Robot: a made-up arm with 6 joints.
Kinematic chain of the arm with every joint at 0, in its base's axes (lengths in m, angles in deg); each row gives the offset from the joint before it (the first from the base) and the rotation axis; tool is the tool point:
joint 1: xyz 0 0 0.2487 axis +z
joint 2: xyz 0 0 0 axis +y
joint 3: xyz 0 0 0.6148 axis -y
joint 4: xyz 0 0 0 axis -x
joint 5: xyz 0.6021 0 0 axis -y
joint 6: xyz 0 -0.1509 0 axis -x
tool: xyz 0 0 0
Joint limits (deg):
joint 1: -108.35..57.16
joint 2: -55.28..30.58
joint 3: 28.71..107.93
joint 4: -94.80..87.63
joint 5: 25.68..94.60
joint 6: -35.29..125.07
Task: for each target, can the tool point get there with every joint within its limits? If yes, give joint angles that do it. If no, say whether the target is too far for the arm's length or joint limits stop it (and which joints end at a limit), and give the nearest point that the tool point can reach.
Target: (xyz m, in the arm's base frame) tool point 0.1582 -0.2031 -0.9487
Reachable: no: joint limits stop it (at a limit: joint 2, joint 3) | nearest point 0.5590 -0.7176 0.6075 | short by 1.687 m
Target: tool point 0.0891 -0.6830 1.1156
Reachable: yes | joints -74.27 12.17 48.57 -48.78 56.77 0.58
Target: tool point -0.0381 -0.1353 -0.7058
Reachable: no: joint limits stop it (at a limit: joint 2, joint 3) | nearest point -0.2466 -0.8756 0.6075 | short by 1.522 m
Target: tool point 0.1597 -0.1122 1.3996
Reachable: yes | joints 1.27 -10.61 62.21 -39.91 72.48 2.95
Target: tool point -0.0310 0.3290 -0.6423
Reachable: no: joint limits stop it (at a limit: joint 1, joint 2, joint 3, joint 4) | nearest point 0.4827 0.7711 0.6081 | short by 1.422 m
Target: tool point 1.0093 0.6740 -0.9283
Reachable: no: too far | nearest point 0.7565 0.5052 0.6075 | short by 1.566 m
